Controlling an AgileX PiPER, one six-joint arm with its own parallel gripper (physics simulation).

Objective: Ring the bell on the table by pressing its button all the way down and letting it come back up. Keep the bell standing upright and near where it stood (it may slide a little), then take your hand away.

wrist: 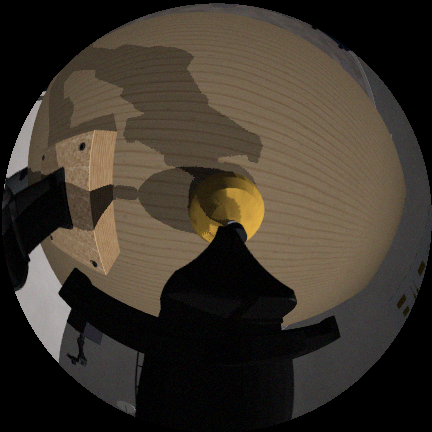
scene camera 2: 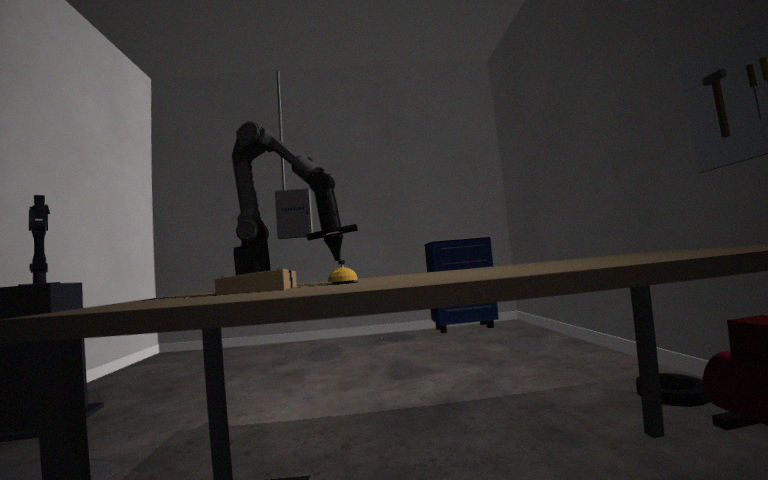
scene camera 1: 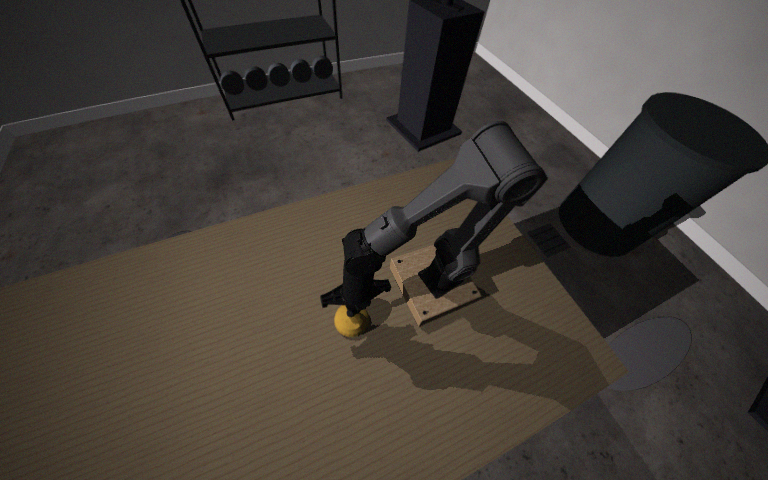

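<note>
The yellow dome bell (scene camera 1: 346, 326) (scene camera 2: 343, 276) (wrist: 250, 205) stands upright on the wooden table (scene camera 1: 198, 367) (scene camera 2: 509, 281) (wrist: 310, 125). Its dark button (scene camera 2: 342, 262) (wrist: 241, 233) stands raised above the dome, with a short bit of the stem showing in scene camera 2. My gripper (scene camera 1: 351, 310) (scene camera 2: 339, 259) (wrist: 223, 237) is shut, with nothing between its fingers, and points down. Its tips are at the top of the button, touching it or very close; I cannot tell which. In the wrist view the tips partly cover the button.
The arm's wooden base board (scene camera 1: 419, 316) (scene camera 2: 252, 283) (wrist: 104, 160) lies close beside the bell. A large dark bin (scene camera 1: 651, 169) stands beyond the base end of the table. A shelf rack (scene camera 1: 271, 106) and a dark pedestal (scene camera 1: 421, 73) stand on the floor behind.
</note>
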